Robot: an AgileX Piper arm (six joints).
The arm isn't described. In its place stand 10 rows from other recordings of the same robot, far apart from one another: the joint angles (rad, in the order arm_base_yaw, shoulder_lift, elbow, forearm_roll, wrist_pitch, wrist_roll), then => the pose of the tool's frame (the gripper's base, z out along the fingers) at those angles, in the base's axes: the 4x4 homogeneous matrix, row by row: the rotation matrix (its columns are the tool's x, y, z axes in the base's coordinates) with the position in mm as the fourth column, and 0 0 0 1 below.
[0.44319, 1.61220, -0.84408, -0.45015, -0.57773, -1.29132] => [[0.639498 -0.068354 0.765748 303.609], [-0.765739 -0.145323 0.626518 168.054], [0.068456 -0.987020 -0.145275 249.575], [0 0 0 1]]
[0.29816, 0.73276, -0.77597, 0.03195, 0.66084, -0.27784] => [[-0.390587 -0.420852 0.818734 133.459], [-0.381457 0.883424 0.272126 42.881], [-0.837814 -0.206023 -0.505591 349.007], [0 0 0 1]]
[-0.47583, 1.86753, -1.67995, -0.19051, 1.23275, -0.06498] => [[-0.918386 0.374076 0.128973 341.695], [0.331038 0.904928 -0.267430 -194.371], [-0.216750 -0.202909 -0.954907 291.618], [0 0 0 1]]
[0.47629, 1.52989, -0.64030, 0.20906, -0.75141, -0.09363] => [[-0.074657 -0.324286 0.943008 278.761], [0.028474 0.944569 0.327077 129.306], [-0.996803 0.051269 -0.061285 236.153], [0 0 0 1]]
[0.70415, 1.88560, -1.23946, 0.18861, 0.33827, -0.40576] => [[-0.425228 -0.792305 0.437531 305.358], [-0.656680 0.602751 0.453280 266.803], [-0.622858 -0.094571 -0.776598 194.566], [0 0 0 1]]
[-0.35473, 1.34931, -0.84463, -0.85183, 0.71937, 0.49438] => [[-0.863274 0.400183 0.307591 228.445], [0.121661 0.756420 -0.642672 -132.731], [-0.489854 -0.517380 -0.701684 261.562], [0 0 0 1]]
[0.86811, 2.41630, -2.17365, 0.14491, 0.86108, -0.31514] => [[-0.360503 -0.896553 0.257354 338.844], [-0.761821 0.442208 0.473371 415.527], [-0.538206 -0.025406 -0.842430 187.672], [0 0 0 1]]
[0.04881, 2.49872, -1.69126, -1.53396, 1.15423, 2.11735] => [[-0.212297 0.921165 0.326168 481.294], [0.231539 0.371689 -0.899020 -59.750], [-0.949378 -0.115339 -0.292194 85.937], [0 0 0 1]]
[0.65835, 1.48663, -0.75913, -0.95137, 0.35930, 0.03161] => [[-0.036924 -0.739174 0.672501 242.301], [-0.968492 0.192328 0.158220 154.475], [-0.246293 -0.645470 -0.722986 209.680], [0 0 0 1]]
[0.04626, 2.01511, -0.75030, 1.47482, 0.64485, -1.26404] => [[-0.973272 -0.045740 0.225055 292.821], [0.103967 0.786039 0.609372 68.060], [-0.204775 0.616483 -0.760274 69.006], [0 0 0 1]]
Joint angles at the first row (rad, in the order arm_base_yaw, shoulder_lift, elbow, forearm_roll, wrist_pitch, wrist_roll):
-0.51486 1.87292 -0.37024 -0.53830 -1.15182 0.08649
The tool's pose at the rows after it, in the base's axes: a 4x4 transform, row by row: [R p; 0 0 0 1], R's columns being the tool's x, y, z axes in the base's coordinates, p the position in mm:
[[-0.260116 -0.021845 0.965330 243.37], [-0.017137 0.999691 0.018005 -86.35], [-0.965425 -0.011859 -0.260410 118.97], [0 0 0 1]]
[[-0.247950 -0.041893 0.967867 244.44], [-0.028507 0.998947 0.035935 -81.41], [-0.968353 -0.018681 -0.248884 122.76], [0 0 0 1]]
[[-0.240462 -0.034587 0.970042 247.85], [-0.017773 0.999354 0.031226 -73.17], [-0.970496 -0.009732 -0.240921 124.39], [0 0 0 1]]
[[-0.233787 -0.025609 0.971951 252.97], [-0.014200 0.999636 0.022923 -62.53], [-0.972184 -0.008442 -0.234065 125.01], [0 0 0 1]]
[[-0.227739 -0.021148 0.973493 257.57], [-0.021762 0.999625 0.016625 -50.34], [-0.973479 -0.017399 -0.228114 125.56], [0 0 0 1]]
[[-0.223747 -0.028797 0.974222 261.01], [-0.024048 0.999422 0.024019 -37.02], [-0.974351 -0.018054 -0.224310 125.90], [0 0 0 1]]
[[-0.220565 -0.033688 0.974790 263.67], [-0.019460 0.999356 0.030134 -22.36], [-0.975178 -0.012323 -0.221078 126.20], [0 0 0 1]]
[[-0.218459 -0.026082 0.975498 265.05], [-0.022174 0.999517 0.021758 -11.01], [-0.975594 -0.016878 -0.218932 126.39], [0 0 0 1]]
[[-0.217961 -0.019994 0.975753 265.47], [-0.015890 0.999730 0.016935 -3.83], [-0.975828 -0.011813 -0.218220 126.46], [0 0 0 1]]
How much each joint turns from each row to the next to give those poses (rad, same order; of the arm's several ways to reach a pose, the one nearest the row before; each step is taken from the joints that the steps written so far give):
0.00000 -0.03572 0.00870 -0.02917 0.00002 0.00235
0.01852 -0.01622 0.00217 -0.00194 -0.00002 0.00070
0.05180 -0.00662 0.00379 0.06017 -0.00001 0.00000
0.07030 0.00003 0.00000 0.08426 -0.00002 -0.01421
0.07651 -0.00005 -0.00002 0.08866 0.00005 -0.02606
0.07407 0.00004 0.00001 0.07104 -0.00003 -0.01453
0.08116 -0.00004 0.00001 0.08002 0.00003 -0.00998
0.06894 0.00003 -0.00001 0.08285 -0.00003 -0.02132
0.04317 -0.00003 0.00000 0.05140 0.00003 -0.00520

